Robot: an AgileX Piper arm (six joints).
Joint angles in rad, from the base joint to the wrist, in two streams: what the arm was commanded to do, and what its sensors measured. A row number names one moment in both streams.
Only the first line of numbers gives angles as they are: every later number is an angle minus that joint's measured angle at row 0.
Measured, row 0:
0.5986 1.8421 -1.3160 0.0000 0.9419 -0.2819
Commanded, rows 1 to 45:
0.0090 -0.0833 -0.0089 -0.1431 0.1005 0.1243
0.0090 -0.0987 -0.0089 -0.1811 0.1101 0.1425
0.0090 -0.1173 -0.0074 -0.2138 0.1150 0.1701
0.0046 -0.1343 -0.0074 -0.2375 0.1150 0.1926
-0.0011 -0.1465 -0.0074 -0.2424 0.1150 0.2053
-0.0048 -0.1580 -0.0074 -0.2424 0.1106 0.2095
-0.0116 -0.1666 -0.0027 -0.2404 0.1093 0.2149
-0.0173 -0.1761 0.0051 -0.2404 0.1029 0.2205
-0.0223 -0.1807 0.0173 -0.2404 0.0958 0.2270
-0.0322 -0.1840 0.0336 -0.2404 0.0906 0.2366
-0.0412 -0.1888 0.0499 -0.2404 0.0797 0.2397
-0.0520 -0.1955 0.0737 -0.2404 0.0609 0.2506
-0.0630 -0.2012 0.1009 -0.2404 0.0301 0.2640
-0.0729 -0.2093 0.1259 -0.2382 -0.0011 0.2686
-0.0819 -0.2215 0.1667 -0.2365 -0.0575 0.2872
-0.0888 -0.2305 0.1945 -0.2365 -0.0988 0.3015
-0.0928 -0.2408 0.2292 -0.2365 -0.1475 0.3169
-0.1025 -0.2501 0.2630 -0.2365 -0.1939 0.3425
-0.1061 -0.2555 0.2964 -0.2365 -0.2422 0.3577
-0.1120 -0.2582 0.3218 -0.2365 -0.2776 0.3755
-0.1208 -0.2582 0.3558 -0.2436 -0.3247 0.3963
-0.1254 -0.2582 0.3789 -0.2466 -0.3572 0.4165
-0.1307 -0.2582 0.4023 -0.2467 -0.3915 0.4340
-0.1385 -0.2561 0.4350 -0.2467 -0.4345 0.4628
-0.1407 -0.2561 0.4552 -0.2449 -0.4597 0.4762
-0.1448 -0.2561 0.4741 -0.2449 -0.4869 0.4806
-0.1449 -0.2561 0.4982 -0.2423 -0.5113 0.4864
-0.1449 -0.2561 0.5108 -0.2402 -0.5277 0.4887
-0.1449 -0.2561 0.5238 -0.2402 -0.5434 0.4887
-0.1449 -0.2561 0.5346 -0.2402 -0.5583 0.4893
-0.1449 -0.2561 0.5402 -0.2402 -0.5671 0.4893
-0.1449 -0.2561 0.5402 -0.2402 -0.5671 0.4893
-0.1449 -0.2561 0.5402 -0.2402 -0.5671 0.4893
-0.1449 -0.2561 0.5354 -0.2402 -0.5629 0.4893
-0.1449 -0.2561 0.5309 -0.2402 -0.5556 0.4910
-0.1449 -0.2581 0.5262 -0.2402 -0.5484 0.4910
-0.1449 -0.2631 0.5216 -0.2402 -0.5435 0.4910
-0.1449 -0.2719 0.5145 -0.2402 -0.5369 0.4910
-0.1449 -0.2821 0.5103 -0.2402 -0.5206 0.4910
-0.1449 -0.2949 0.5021 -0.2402 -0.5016 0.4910
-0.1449 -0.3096 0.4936 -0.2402 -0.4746 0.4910
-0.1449 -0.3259 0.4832 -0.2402 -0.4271 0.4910
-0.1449 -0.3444 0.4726 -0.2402 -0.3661 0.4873
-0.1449 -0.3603 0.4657 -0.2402 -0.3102 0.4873
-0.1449 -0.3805 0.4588 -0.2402 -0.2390 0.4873
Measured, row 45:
-0.1394 -0.3142 0.4873 -0.2388 -0.4396 0.4877
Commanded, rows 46 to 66:
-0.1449 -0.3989 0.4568 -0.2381 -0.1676 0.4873
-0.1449 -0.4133 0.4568 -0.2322 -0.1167 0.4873
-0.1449 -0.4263 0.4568 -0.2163 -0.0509 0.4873
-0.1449 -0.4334 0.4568 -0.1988 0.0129 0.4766
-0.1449 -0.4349 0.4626 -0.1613 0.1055 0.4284
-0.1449 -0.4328 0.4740 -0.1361 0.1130 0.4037
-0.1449 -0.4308 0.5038 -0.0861 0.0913 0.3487
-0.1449 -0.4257 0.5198 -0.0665 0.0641 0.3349
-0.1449 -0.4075 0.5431 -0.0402 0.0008 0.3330
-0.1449 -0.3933 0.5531 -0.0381 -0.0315 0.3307
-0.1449 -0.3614 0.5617 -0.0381 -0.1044 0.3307
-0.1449 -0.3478 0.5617 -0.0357 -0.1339 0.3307
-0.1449 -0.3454 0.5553 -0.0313 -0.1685 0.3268
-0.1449 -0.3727 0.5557 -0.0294 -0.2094 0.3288
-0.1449 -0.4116 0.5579 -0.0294 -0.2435 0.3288
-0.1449 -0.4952 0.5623 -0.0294 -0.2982 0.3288
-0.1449 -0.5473 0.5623 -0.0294 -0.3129 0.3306
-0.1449 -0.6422 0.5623 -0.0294 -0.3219 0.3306
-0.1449 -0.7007 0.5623 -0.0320 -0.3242 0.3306
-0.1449 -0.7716 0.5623 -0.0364 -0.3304 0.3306
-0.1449 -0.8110 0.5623 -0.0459 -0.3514 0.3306
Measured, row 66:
-0.1394 -0.6706 0.5578 -0.0292 -0.3185 0.3403
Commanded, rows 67 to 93:
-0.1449 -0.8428 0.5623 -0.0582 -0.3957 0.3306
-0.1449 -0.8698 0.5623 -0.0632 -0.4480 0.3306
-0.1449 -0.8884 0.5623 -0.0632 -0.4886 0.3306
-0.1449 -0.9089 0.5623 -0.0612 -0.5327 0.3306
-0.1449 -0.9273 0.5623 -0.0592 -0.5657 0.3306
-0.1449 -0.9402 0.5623 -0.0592 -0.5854 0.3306
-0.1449 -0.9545 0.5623 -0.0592 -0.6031 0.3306
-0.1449 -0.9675 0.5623 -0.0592 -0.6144 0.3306
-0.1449 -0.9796 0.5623 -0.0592 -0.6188 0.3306
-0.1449 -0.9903 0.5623 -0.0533 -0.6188 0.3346
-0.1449 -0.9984 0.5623 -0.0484 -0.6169 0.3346
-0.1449 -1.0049 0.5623 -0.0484 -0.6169 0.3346
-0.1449 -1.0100 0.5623 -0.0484 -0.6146 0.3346
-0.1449 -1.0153 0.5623 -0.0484 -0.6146 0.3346
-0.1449 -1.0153 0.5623 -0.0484 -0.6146 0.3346
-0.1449 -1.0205 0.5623 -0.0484 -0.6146 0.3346
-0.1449 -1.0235 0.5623 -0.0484 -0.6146 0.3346
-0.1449 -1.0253 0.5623 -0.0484 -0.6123 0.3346
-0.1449 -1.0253 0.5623 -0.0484 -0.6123 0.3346
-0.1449 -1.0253 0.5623 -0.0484 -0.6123 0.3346
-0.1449 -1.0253 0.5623 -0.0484 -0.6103 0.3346
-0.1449 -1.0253 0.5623 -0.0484 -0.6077 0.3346
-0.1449 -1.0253 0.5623 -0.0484 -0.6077 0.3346
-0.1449 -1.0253 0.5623 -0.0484 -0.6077 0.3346
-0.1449 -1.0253 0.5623 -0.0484 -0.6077 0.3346
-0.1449 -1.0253 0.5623 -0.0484 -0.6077 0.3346
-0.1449 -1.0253 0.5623 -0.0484 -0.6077 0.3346
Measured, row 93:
-0.1394 -1.0209 0.5578 -0.0463 -0.6059 0.3403
